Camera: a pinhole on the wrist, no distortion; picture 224 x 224 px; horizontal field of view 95.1 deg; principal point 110.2 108.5 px. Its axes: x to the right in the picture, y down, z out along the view. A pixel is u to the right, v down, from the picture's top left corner.
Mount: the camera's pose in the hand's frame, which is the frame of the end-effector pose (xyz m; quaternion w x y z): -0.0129 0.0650 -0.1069 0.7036 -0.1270 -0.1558 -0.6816
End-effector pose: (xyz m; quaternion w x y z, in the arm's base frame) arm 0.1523 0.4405 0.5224 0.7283 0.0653 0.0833 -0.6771
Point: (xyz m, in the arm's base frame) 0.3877 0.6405 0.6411
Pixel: 70.7 37.1
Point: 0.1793 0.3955 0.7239
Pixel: 172.7 118.1
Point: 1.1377 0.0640 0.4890
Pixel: outside the picture
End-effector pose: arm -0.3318 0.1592 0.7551 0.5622 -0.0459 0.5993 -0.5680
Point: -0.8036 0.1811 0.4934
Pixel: behind the camera
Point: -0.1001 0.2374 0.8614
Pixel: 141.9 34.3
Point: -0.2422 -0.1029 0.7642
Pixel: 203.9 172.6
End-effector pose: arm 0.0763 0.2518 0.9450 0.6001 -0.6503 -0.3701 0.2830
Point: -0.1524 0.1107 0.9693
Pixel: outside the picture
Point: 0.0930 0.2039 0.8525
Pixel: 113.7 83.6
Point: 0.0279 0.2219 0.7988
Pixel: 103.6 82.3
